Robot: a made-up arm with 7 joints. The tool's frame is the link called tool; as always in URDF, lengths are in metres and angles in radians. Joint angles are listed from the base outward.
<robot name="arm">
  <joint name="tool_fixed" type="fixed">
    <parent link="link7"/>
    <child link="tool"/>
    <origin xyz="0 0 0" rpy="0 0 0"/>
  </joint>
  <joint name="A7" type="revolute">
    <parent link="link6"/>
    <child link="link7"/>
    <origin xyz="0.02 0.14 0.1" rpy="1.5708 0 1.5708"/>
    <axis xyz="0 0 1"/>
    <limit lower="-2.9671" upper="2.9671"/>
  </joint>
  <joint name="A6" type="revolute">
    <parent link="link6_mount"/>
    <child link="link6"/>
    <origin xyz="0 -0.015 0.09" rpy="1.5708 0 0"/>
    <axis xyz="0 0 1"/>
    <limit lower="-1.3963" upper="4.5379"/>
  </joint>
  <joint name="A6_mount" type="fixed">
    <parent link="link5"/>
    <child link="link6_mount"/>
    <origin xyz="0 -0.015 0.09" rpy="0 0 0"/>
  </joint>
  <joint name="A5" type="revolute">
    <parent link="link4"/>
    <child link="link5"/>
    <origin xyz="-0.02 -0.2 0.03" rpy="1.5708 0 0"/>
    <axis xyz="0 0 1"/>
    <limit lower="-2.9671" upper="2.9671"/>
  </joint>
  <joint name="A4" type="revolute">
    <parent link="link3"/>
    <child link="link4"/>
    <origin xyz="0.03 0.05 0.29" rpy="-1.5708 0 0"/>
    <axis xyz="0 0 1"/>
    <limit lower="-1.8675" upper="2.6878"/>
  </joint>
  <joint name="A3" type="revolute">
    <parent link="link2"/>
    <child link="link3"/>
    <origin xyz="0 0.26 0.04" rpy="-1.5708 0 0"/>
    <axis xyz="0 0 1"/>
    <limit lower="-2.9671" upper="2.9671"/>
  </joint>
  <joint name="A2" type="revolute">
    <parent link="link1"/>
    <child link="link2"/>
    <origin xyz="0 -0.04 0.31" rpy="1.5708 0 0"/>
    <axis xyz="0 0 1"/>
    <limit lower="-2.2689" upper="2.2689"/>
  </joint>
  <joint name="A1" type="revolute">
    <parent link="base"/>
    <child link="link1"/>
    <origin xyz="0 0 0.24" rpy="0 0 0"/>
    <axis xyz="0 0 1"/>
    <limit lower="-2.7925" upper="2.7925"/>
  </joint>
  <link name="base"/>
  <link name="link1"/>
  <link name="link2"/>
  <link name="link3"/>
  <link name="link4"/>
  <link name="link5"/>
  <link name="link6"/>
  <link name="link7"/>
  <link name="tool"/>
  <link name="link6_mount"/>
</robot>
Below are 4 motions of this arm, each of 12 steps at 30 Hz.
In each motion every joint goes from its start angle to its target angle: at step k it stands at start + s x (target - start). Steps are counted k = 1, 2, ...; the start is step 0. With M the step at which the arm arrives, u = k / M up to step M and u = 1 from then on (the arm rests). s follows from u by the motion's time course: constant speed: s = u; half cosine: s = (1 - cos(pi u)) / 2; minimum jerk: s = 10 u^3 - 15 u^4 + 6 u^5.
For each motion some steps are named. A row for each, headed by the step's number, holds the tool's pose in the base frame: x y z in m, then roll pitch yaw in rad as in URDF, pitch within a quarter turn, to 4 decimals.
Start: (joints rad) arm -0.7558 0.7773 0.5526 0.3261 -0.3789 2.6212 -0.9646
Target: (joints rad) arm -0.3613 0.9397 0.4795 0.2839 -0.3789 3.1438 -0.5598
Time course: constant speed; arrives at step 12
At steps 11, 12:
11: -0.6222 0.1473 1.0538 -2.6400 0.8526 0.3373
12: -0.6286 0.1273 1.0474 -2.7242 0.8183 0.2919

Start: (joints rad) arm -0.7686 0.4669 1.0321 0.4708 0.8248 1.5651 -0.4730
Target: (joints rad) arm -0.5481 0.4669 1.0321 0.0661 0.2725 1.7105 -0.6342
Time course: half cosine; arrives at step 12
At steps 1, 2, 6, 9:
1: -0.1556 0.1857 1.4562 0.3229 -0.3187 -2.6809
2: -0.1709 0.1814 1.4573 0.3338 -0.2829 -2.6965
6: -0.2986 0.1312 1.4497 0.3619 0.0407 -2.8084
9: -0.3911 0.0754 1.4212 0.2999 0.3053 -2.9011

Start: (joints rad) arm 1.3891 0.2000 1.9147 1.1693 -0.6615 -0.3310 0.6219
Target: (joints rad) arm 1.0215 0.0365 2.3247 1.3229 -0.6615 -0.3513 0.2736
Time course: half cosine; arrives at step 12
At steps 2, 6, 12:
2: -0.4343 -0.1766 1.3023 2.4840 -0.4946 2.6589
6: -0.4534 -0.1388 1.2774 2.4628 -0.3041 2.7774
12: -0.4553 -0.1047 1.2579 2.4791 -0.1181 2.9168

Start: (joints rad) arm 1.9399 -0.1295 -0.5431 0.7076 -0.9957 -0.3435 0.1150
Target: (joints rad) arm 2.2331 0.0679 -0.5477 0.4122 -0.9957 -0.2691 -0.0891
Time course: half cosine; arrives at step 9
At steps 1, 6, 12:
1: 0.1215 0.4142 1.5123 2.3332 -0.6500 1.0221
6: 0.1097 0.2116 1.5973 2.4585 -0.8753 1.2551
12: 0.1287 0.1400 1.6109 2.4965 -0.9580 1.3260

